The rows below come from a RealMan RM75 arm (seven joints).
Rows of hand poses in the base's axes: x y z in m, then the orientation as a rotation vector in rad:
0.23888, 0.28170, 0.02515, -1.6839, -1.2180, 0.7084
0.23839, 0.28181, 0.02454, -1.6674, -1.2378, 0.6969
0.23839, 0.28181, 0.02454, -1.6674, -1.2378, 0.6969
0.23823, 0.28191, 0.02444, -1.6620, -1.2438, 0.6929
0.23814, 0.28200, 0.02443, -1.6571, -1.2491, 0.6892
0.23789, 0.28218, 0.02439, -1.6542, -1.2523, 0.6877
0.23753, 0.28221, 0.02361, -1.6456, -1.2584, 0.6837
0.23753, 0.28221, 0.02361, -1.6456, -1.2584, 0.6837
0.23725, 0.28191, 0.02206, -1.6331, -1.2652, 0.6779
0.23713, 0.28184, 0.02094, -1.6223, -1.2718, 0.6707
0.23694, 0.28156, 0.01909, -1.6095, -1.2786, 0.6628
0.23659, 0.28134, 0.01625, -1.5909, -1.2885, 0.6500
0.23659, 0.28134, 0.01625, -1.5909, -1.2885, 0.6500
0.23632, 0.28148, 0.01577, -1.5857, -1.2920, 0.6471
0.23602, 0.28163, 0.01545, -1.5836, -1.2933, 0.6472
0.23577, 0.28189, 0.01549, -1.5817, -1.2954, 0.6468
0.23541, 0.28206, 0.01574, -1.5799, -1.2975, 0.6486
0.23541, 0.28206, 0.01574, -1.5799, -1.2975, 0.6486
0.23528, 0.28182, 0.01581, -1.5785, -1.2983, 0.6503
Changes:
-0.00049, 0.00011, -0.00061, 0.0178, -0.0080, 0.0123
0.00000, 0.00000, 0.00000, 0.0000, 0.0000, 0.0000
-0.00016, 0.00010, -0.00010, 0.0060, -0.0025, 0.0036
-0.00009, 0.00009, -0.00001, 0.0054, -0.0022, 0.0032
-0.00025, 0.00018, -0.00004, 0.0028, -0.0011, 0.0022
-0.00036, 0.00003, -0.00078, 0.0083, -0.0010, 0.0046
0.00000, 0.00000, 0.00000, 0.0000, 0.0000, 0.0000
-0.00028, -0.00030, -0.00155, 0.0121, -0.0003, 0.0053
-0.00012, -0.00007, -0.00112, 0.0116, -0.0016, 0.0041
-0.00019, -0.00028, -0.00185, 0.0134, -0.0011, 0.0045
-0.00035, -0.00022, -0.00284, 0.0203, -0.0023, 0.0061
0.00000, 0.00000, 0.00000, 0.0000, 0.0000, 0.0000
-0.00027, 0.00014, -0.00048, 0.0052, -0.0008, 0.0025
-0.00030, 0.00015, -0.00032, 0.0014, 0.0003, 0.0015
-0.00025, 0.00026, 0.00004, 0.0015, -0.0005, 0.0017
-0.00036, 0.00017, 0.00025, 0.0002, 0.0003, 0.0027
0.00000, 0.00000, 0.00000, 0.0000, 0.0000, 0.0000
-0.00013, -0.00024, 0.00007, 0.0000, 0.0009, 0.0017

